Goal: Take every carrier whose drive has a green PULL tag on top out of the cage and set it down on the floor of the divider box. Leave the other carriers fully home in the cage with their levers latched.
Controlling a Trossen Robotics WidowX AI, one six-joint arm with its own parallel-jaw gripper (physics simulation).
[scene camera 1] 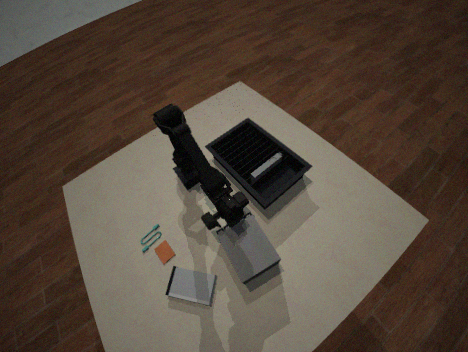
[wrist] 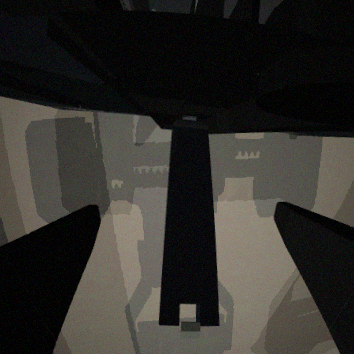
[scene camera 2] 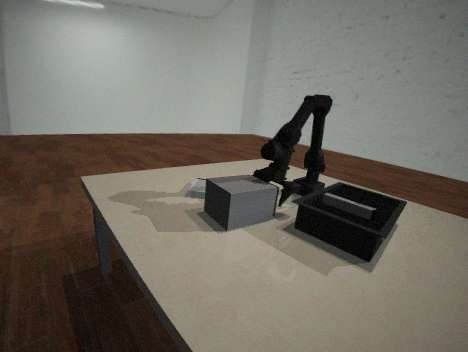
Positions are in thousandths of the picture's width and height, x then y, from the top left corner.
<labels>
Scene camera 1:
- grey notebook-like slab: 407,811, on the table
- black divider box: 522,422
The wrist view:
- my gripper: 532,597
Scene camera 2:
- my gripper: 576,572
</labels>
